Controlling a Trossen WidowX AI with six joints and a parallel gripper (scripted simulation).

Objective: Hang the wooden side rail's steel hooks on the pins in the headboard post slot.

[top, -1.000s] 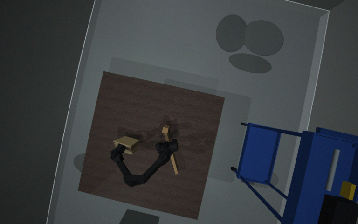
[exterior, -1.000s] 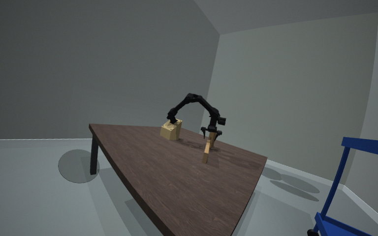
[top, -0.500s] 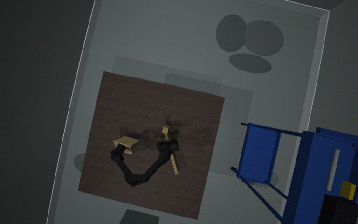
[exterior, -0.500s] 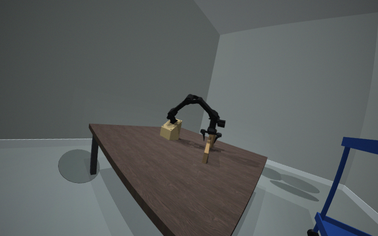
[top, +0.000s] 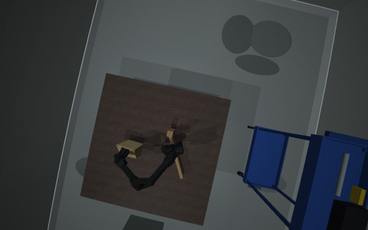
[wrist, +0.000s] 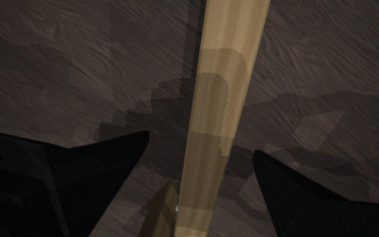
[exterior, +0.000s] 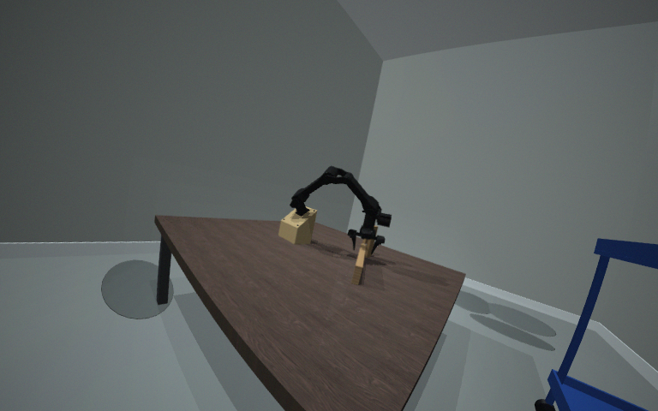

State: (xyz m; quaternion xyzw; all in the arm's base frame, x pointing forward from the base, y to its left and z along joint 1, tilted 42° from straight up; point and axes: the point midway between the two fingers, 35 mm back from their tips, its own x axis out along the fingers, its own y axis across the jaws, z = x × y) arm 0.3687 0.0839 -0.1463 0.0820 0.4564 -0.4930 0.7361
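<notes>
Right now the headboard post is 6 cm behind my gripper tip, 11 cm to the left of it and 4 cm above it.
</notes>
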